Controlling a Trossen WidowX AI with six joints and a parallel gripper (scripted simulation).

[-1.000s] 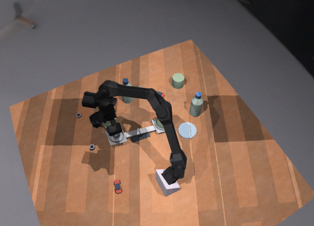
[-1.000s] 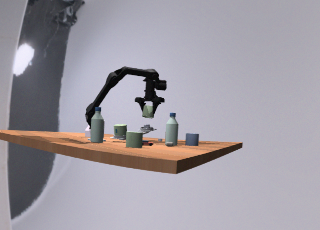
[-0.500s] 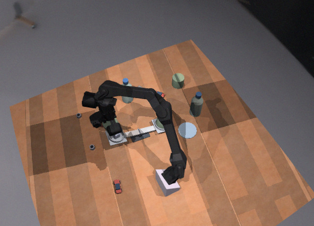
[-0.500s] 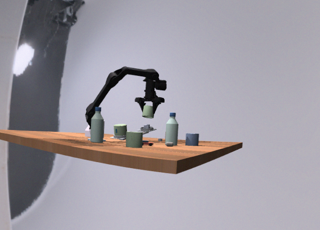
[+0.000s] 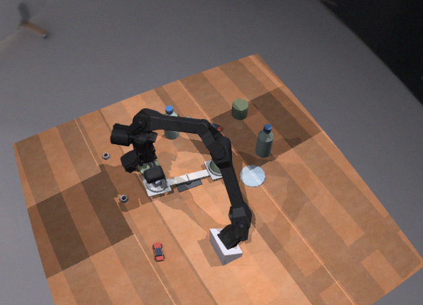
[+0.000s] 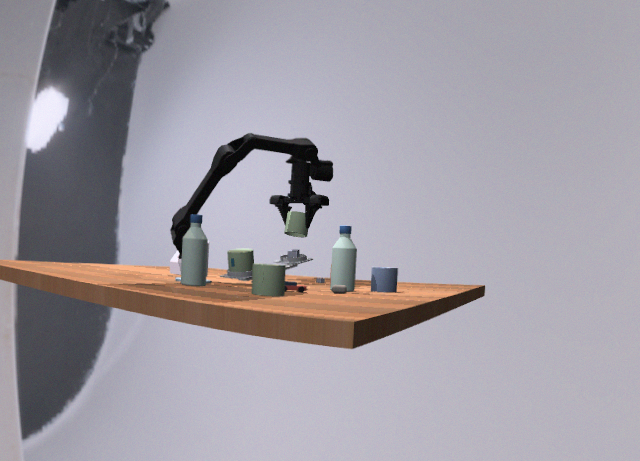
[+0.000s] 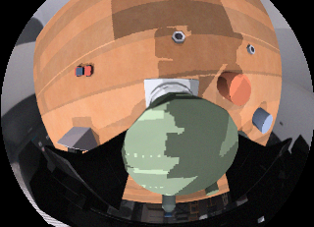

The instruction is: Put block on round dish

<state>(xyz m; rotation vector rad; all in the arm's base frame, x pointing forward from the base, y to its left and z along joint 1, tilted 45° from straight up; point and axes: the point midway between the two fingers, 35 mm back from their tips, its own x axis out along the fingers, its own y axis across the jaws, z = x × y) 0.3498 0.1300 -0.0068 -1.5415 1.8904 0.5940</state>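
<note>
The grey block lies 8 cm below my gripper tip and 1 cm to the right of it. The rest, counted from my gripper tip: orange-brown cylinder 16 cm ahead, 13 cm below, 3 cm to the right; then pale blue round dish 36 cm to the right, 17 cm below, 15 cm behind; then blue cylinder 33 cm ahead, 14 cm to the right, 13 cm below.
</note>
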